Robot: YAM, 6 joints.
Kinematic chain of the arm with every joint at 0, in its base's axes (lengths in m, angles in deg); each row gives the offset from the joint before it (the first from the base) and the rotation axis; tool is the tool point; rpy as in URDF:
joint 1: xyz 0 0 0.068 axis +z
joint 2: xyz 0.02 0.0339 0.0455 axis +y
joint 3: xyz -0.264 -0.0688 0 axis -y
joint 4: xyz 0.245 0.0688 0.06 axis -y
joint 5: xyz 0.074 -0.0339 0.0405 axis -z
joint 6: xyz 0.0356 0 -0.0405 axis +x
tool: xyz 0 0 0 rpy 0 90 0
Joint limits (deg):
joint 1: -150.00..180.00
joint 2: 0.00..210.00
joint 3: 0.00..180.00
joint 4: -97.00..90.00
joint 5: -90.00..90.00
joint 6: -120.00..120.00
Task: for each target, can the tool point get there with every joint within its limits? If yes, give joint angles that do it. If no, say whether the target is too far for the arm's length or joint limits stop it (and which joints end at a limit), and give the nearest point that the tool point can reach.
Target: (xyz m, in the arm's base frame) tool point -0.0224 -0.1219 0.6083
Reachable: yes | joints 82.44 57.29 157.34 -77.48 -9.92 65.90
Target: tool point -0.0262 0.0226 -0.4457
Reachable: no: joint limits stop it (at a limit: joint 2) | nearest point -0.0655 0.0565 -0.3420 | short by 0.116 m
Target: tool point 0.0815 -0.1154 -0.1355
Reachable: yes | joints -46.06 165.81 48.19 -20.16 36.95 -82.90
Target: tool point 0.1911 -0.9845 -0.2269
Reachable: no: too far | nearest point 0.1165 -0.6002 -0.0913 | short by 0.414 m
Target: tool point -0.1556 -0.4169 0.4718
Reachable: yes | joints -107.82 116.56 111.03 62.09 35.27 37.25
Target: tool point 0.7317 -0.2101 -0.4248
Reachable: no: too far | nearest point 0.5115 -0.1469 -0.2433 | short by 0.292 m
